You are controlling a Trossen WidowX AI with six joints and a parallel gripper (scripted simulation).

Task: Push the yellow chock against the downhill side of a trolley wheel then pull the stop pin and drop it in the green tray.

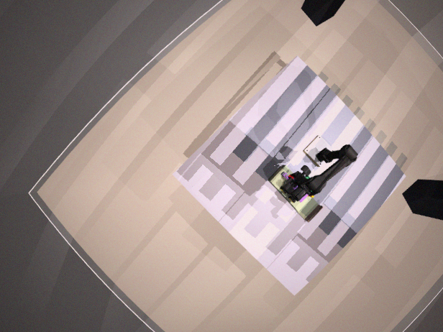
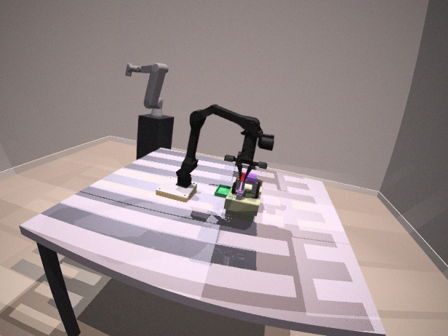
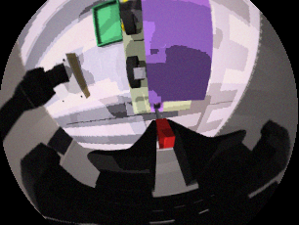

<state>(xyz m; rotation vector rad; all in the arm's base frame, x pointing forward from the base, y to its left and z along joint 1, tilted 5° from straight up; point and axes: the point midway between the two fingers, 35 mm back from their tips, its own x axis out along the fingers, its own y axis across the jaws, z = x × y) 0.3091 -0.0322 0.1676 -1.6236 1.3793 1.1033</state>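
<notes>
Now: gripper tip 60 mm past the yellow chock, 190 mm to the right of it and 80 mm above it. The rest, counted from my gripper tip: red-headed stop pin: right at my gripper tip; then pale green ramp: 100 mm to the left, 120 mm below; then purple trolley: 10 mm ahead, 100 mm to the left, 50 mm below.
</notes>
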